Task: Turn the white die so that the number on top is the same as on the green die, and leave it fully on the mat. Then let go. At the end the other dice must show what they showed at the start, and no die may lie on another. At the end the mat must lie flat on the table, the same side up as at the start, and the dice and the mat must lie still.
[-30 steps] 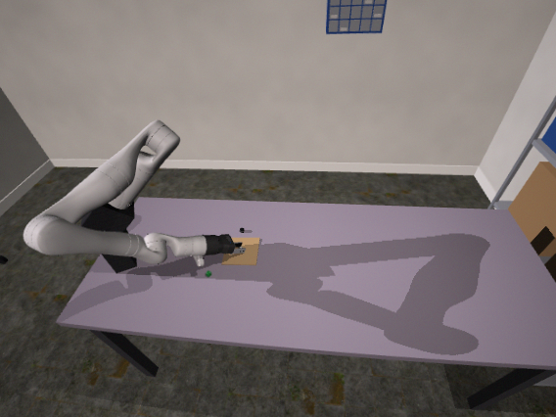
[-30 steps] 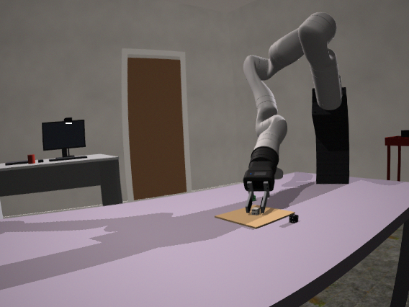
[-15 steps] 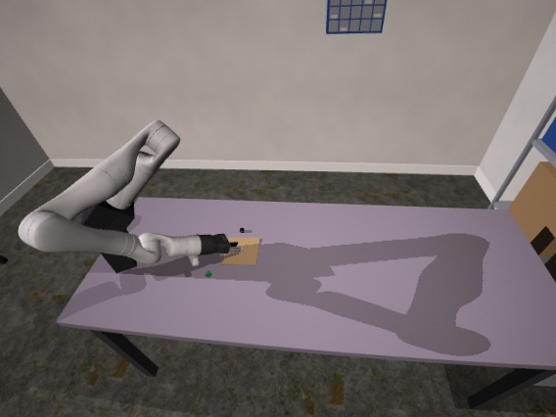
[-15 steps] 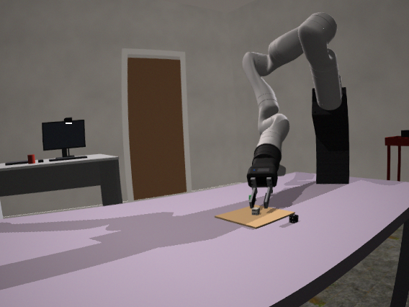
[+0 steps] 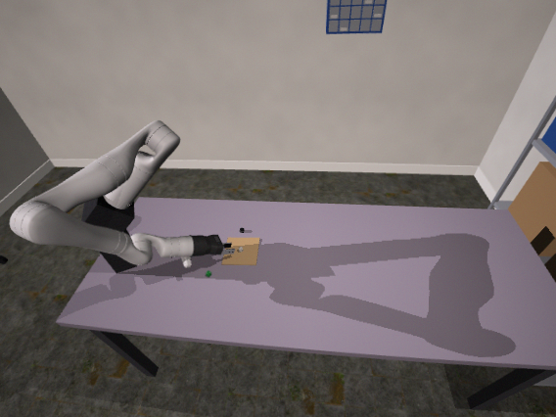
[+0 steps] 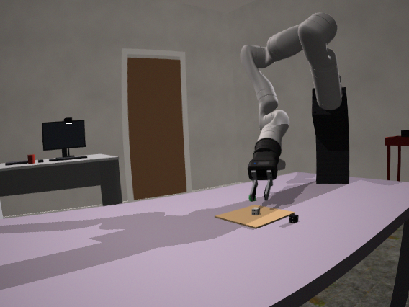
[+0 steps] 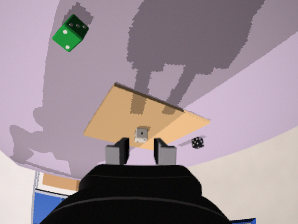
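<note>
My hand is 3 cm short of the white die, 4 cm to the right of it and 4 cm above it. Round my hand: tan mat (3 cm ahead, 4 cm to the left, 5 cm below); then green die (3 cm behind, 11 cm to the right, 4 cm below); then black die (2 cm behind, 13 cm to the left, 4 cm below).
</note>
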